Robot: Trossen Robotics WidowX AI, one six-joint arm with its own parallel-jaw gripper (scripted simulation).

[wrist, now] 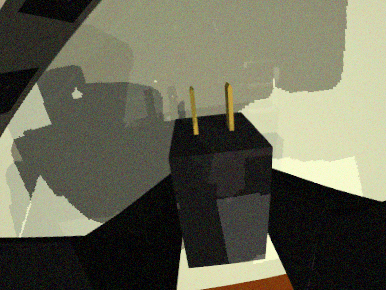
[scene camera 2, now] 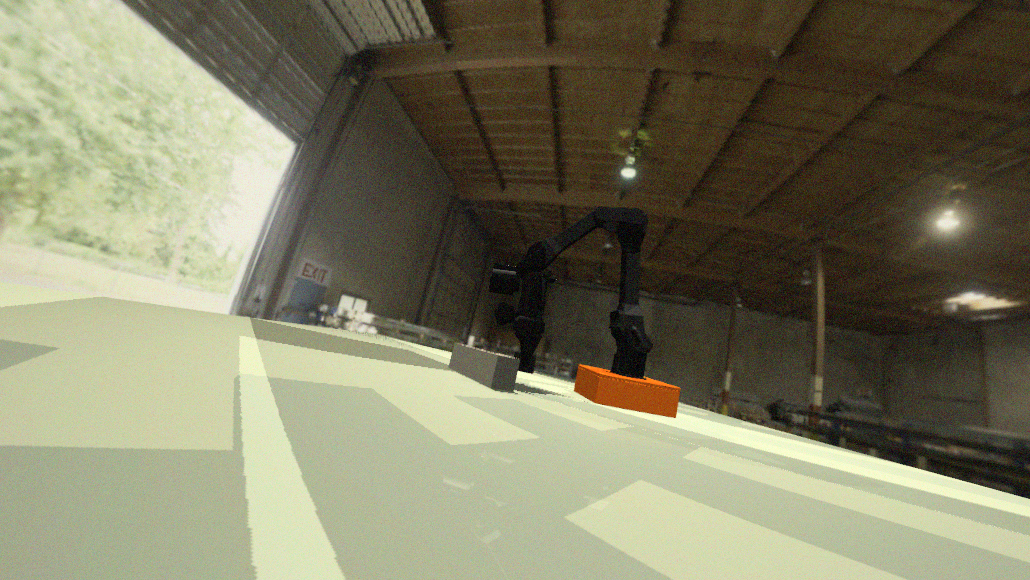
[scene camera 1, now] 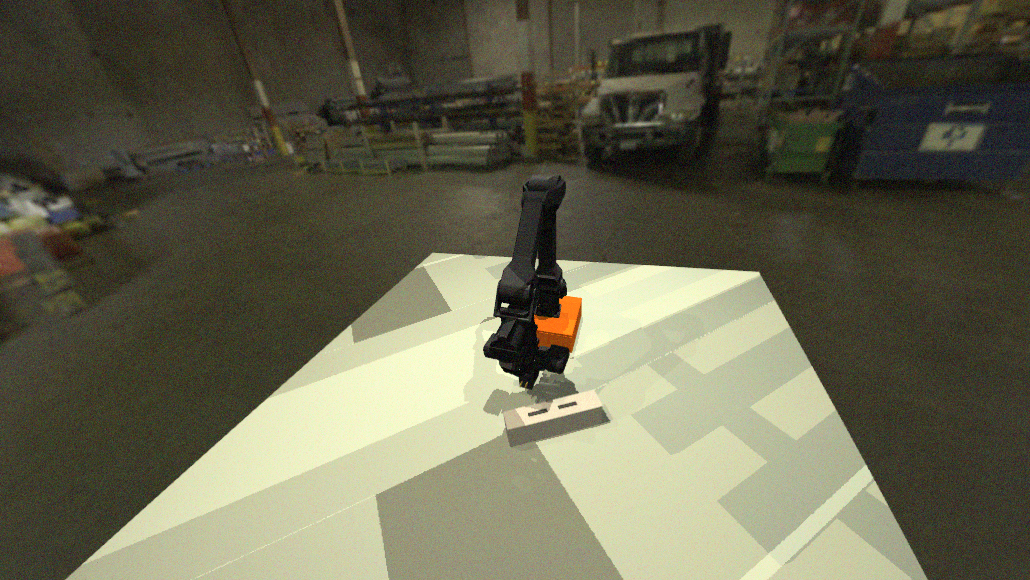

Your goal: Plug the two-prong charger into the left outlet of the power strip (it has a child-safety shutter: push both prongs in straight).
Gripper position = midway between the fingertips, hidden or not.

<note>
My gripper (scene camera 2: 524, 366) holds a black two-prong charger (wrist: 221, 167).
My gripper also shows in the wrist view (wrist: 215, 177) and in scene camera 1 (scene camera 1: 529, 377).
</note>
